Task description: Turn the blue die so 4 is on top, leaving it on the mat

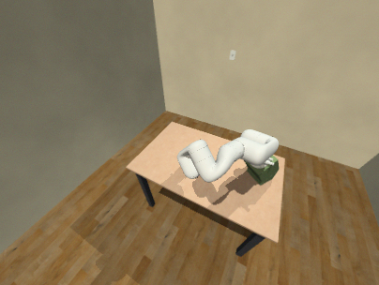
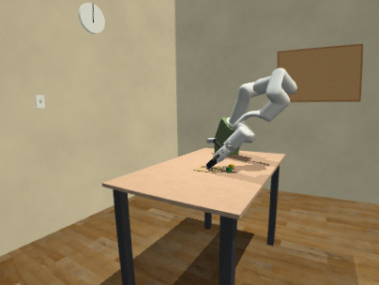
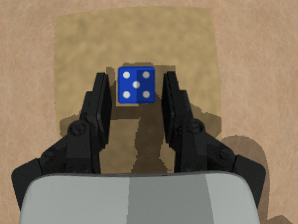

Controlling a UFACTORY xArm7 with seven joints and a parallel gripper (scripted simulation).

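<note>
Now: the blue die 10 mm to the right of my hand and 20 mm below it. From my hand the other things lie so: tan mat (20 mm to the right, 30 mm below); yellow die (90 mm behind, 80 mm to the left, 20 mm below); green die (20 mm behind, 110 mm to the left, 20 mm below).
</note>
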